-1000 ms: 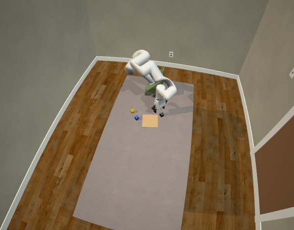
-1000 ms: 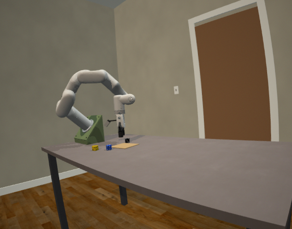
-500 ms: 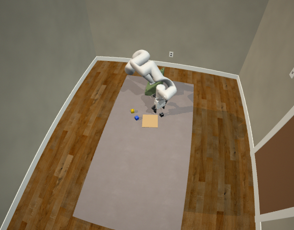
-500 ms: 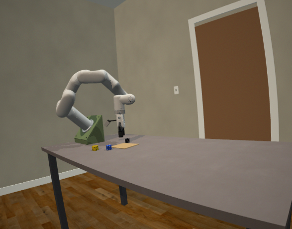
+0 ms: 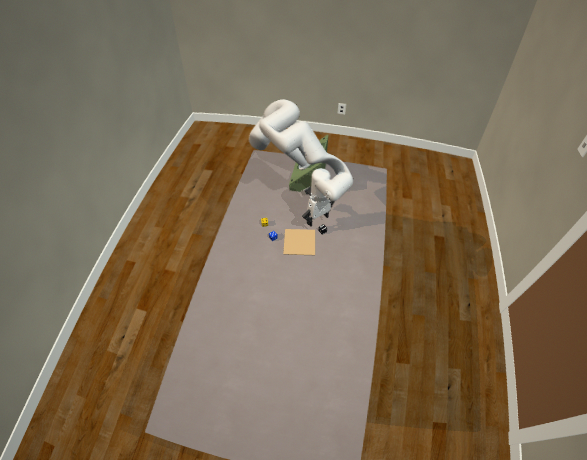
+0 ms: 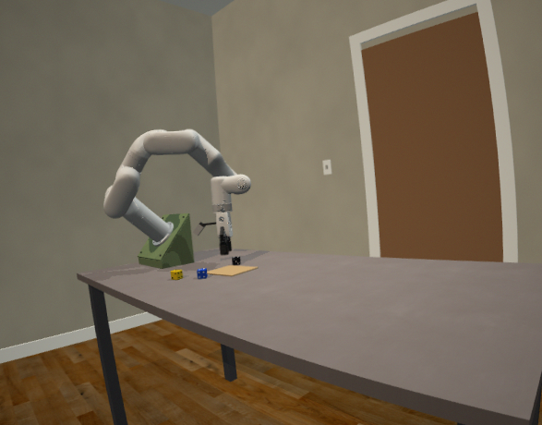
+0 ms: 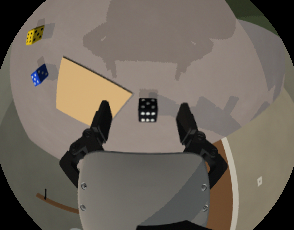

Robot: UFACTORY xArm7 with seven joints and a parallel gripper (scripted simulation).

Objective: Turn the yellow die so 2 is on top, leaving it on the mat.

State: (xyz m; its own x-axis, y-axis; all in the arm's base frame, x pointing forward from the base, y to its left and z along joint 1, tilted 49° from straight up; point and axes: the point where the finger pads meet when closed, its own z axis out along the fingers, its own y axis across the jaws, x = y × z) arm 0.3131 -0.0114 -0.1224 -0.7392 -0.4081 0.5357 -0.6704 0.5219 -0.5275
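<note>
My hand is 2 cm short of the black die, 3 cm to the right of it and 4 cm above it. The rest, counted from my hand: blue die 9 cm ahead, 19 cm to the right, 4 cm below; yellow die 2 cm ahead, 25 cm to the right, 4 cm below; tan mat 10 cm ahead, 7 cm to the right, 6 cm below.
</note>
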